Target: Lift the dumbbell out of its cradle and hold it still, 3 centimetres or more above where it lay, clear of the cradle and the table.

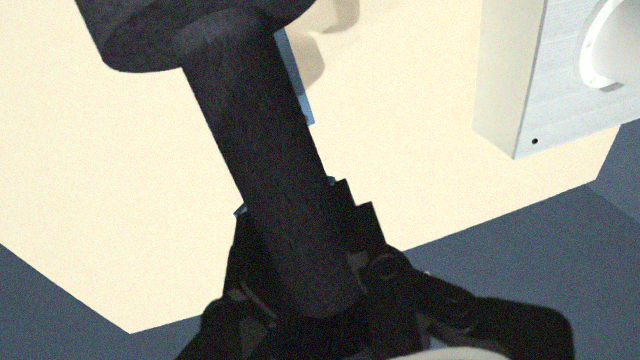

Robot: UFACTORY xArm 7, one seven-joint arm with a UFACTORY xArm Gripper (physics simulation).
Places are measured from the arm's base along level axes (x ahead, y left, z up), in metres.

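Pixels of known places: gripper, fingertip midpoint: [302, 216]; arm's base, origin of the base link: [616, 34].
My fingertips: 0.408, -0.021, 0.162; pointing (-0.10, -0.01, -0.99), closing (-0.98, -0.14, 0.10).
For each thing: its middle in the pictures, then the offset to it from my fingertips, as dx, dy, dz. "pt": a spot on its surface instead. Level surfaces: height alone.
- dark grey dumbbell, body centre: [280, 176] +0.003, -0.024, -0.001
- blue cradle, surface spot: [294, 75] pt -0.028, +0.014, -0.260
- cream table top, its level: dz -0.268
The dark grey dumbbell [250, 115] runs from the upper left down to the gripper. Its wide head is cut off by the top edge, and the handle's lower end lies between the fingers. My gripper [302, 216] is shut on the handle, one black finger on each side. The blue cradle [294, 75] shows as a narrow strip along the right side of the handle, with small blue bits by the fingertips; the dumbbell hides the rest. The gap between dumbbell and cradle, and the far head, cannot be made out.
The cream table top [125, 200] lies below, with shadows near the top middle. A pale metal block [555, 90] with a white ring stands at the upper right. The table's edges show at the lower left and lower right, with blue floor beyond.
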